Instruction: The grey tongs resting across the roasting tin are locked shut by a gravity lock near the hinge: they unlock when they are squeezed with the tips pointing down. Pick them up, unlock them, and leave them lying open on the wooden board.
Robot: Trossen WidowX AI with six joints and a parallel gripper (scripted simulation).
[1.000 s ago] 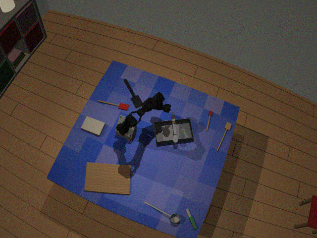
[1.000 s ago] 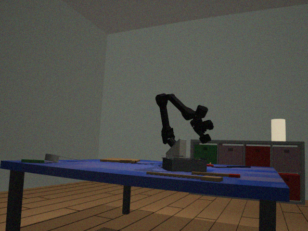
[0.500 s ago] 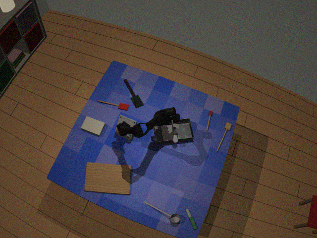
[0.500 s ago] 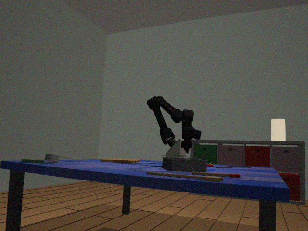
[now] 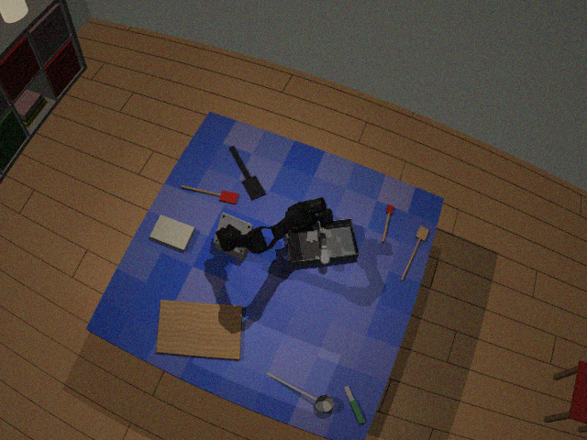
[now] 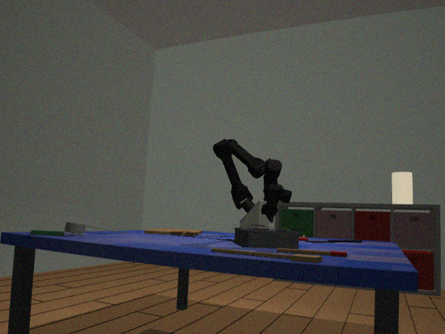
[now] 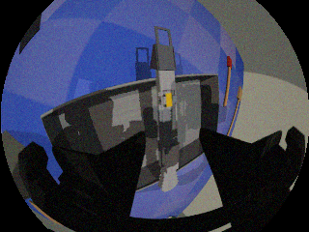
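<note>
My gripper tip is now 7 cm above the grey roasting tin, 3 cm short of it and 2 cm to the left of it. Also, from my gripper tip: white block: 56 cm behind, 34 cm to the right, 8 cm below; then red spatula: 51 cm behind, 9 cm below, 6 cm to the right; then black spatula: 45 cm behind, 11 cm to the left, 9 cm below.
</note>
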